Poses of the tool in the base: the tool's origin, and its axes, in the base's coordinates. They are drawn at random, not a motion.
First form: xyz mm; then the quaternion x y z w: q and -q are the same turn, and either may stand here.
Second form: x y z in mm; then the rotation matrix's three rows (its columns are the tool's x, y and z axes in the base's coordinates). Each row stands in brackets. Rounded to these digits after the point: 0 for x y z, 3 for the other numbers.
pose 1, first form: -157 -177 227 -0.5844 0.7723 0.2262 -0.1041
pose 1, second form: [-157 -177 227], [[-0.295 -0.856 -0.425], [-0.950 0.215 0.228], [-0.104 0.471 -0.876]]
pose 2, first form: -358 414 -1 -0.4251 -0.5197 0.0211 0.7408
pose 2, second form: [-358 414 -1], [[0.459 0.411 -0.788], [0.473 0.638 0.608], [0.752 -0.652 0.098]]
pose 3, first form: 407 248 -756 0.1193 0.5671 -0.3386 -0.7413
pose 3, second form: [407 248 -756], [[0.128 -0.367 -0.922], [0.637 0.742 -0.207], [0.760 -0.561 0.328]]
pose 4, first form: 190 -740 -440 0.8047 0.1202 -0.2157 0.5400
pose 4, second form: [190 -740 -440], [[0.878 0.426 -0.217], [-0.040 -0.388 -0.921], [-0.477 0.817 -0.324]]
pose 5, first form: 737 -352 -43 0.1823 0.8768 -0.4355 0.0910
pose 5, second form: [737 -352 -43], [[-0.917 0.399 0.001], [0.240 0.554 -0.797], [-0.318 -0.731 -0.604]]
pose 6, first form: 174 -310 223 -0.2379 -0.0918 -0.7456 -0.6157
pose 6, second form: [174 -310 223], [[-0.129 -0.874 0.468], [0.962 -0.225 -0.156], [0.242 0.430 0.870]]
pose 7, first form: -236 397 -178 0.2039 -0.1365 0.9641 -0.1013
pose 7, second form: [-236 397 -178], [[-0.896 0.140 0.421], [-0.251 -0.942 -0.222], [0.366 -0.305 0.880]]
